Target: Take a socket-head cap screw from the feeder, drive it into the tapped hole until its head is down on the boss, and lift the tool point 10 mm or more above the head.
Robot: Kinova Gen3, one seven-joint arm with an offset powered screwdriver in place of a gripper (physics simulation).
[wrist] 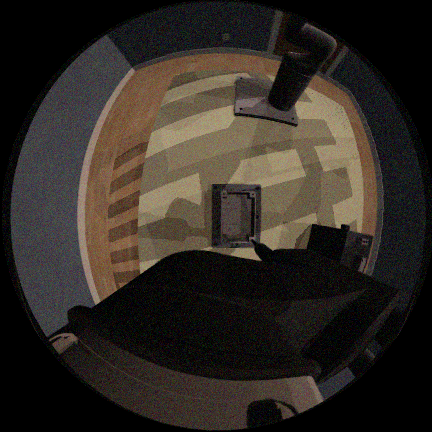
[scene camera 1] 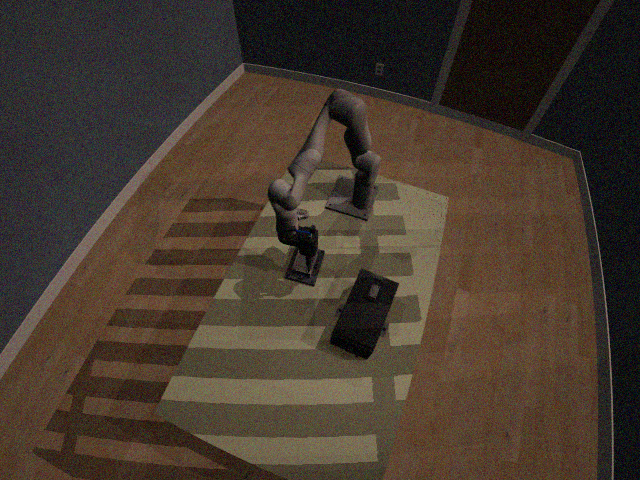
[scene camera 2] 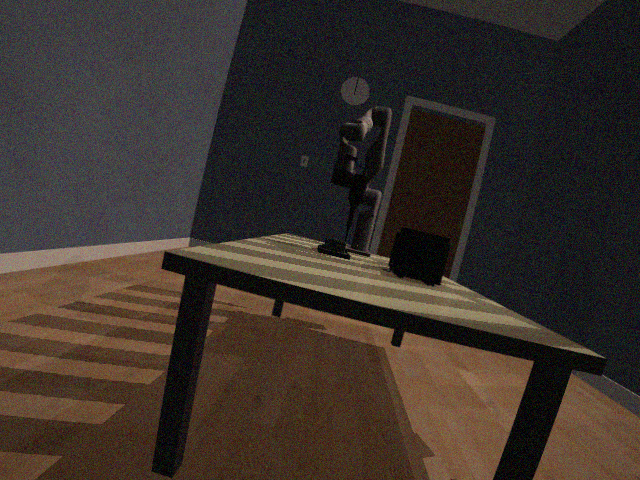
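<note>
The powered screwdriver points down, with its dark tapered tip at one corner of the housing. The housing is a grey rectangular open box on a dark flanged base. In the wrist view the tip overlaps the boss at the housing's lower right inner corner; contact or a small gap cannot be told. The tapped hole is hidden by the tip. No screw can be made out at the tip, which is small and dark. The black screw feeder stands apart from the housing, to its right.
The arm's base plate is bolted at the back of the table. Striped shadows cross the table and floor. The dark tool body fills the lower part of the wrist view. Walls and a door stand behind.
</note>
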